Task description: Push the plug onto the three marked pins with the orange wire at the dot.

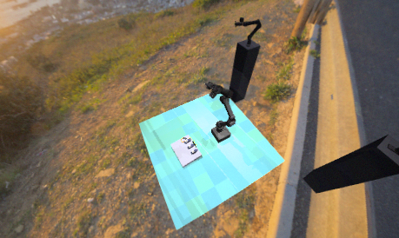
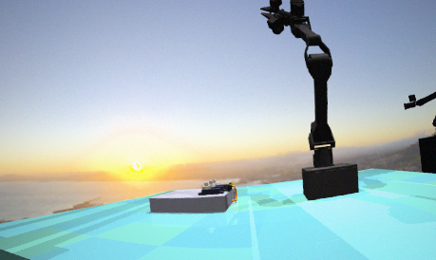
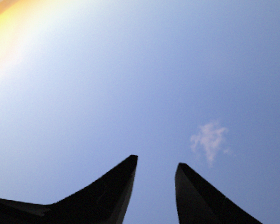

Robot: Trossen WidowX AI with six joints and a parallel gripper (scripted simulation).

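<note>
Now: gripper tip 250 mm short of the servo, 90 mm to the right of it and 740 mm above it. Round my gripper tip: grey printed holder 360 mm ahead, 90 mm to the left, 760 mm below.
</note>
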